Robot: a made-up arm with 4 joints. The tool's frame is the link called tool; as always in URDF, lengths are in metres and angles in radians.
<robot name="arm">
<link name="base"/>
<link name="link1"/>
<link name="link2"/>
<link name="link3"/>
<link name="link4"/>
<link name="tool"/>
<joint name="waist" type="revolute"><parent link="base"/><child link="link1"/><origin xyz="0 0 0.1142"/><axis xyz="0 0 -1"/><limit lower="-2.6" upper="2.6" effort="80" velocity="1.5"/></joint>
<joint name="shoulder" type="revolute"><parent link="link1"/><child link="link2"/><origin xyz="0.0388 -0.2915 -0.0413"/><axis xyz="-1 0 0"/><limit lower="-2.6" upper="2.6" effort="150" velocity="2.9"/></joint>
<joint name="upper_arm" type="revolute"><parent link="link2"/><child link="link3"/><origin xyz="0.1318 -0.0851 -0.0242"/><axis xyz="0 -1 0"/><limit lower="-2.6" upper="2.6" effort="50" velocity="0.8"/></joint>
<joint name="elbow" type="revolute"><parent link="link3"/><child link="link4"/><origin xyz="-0.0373 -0.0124 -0.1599"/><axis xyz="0 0 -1"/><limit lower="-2.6" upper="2.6" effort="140" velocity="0.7"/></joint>
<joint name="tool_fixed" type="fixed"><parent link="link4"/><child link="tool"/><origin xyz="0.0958 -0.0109 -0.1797"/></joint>
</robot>
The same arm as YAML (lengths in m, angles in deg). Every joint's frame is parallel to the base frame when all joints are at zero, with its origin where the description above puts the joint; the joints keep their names.
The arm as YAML. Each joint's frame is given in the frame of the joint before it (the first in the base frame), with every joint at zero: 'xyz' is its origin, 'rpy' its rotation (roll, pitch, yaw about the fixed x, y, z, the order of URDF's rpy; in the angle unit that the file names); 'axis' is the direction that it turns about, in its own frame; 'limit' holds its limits. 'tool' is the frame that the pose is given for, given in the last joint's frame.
units:
  length: m
  angle: deg
joints:
  - name: waist
    type: revolute
    origin:
      xyz: [0.0, 0.0, 0.1142]
      rpy: [0.0, 0.0, 0.0]
    axis: [0.0, 0.0, -1.0]
    limit:
      lower: -148.97
      upper: 148.97
  - name: shoulder
    type: revolute
    origin:
      xyz: [0.0388, -0.2915, -0.0413]
      rpy: [0.0, 0.0, 0.0]
    axis: [-1.0, 0.0, 0.0]
    limit:
      lower: -148.97
      upper: 148.97
  - name: upper_arm
    type: revolute
    origin:
      xyz: [0.1318, -0.0851, -0.0242]
      rpy: [0.0, 0.0, 0.0]
    axis: [0.0, -1.0, 0.0]
    limit:
      lower: -148.97
      upper: 148.97
  - name: elbow
    type: revolute
    origin:
      xyz: [-0.0373, -0.0124, -0.1599]
      rpy: [0.0, 0.0, 0.0]
    axis: [0.0, 0.0, -1.0]
    limit:
      lower: -148.97
      upper: 148.97
tool:
  origin:
    xyz: [0.0958, -0.0109, -0.1797]
    rpy: [0.0, 0.0, 0.0]

